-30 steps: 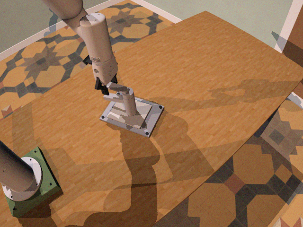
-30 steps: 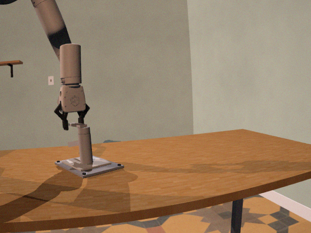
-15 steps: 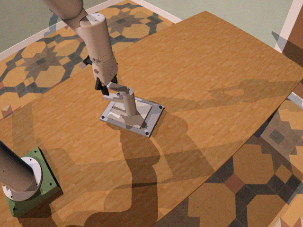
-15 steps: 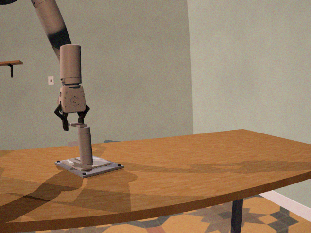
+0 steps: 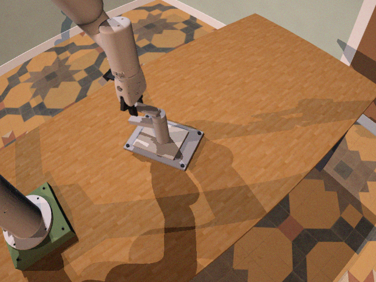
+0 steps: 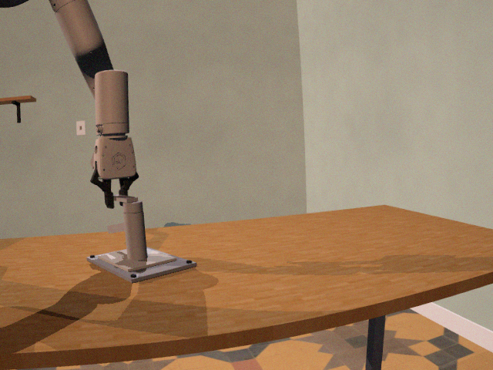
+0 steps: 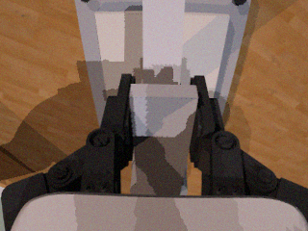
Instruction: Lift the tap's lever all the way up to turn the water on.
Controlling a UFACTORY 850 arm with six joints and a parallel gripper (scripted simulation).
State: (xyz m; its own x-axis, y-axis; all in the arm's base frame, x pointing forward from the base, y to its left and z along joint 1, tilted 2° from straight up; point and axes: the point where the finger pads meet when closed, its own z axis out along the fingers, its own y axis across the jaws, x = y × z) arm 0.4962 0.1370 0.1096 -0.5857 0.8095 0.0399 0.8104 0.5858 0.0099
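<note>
The lever is 30 mm ahead of my hand and 50 mm to the right of it. From my hand the other things lie so: base plate: 50 mm ahead, 70 mm to the right, 140 mm below.
</note>
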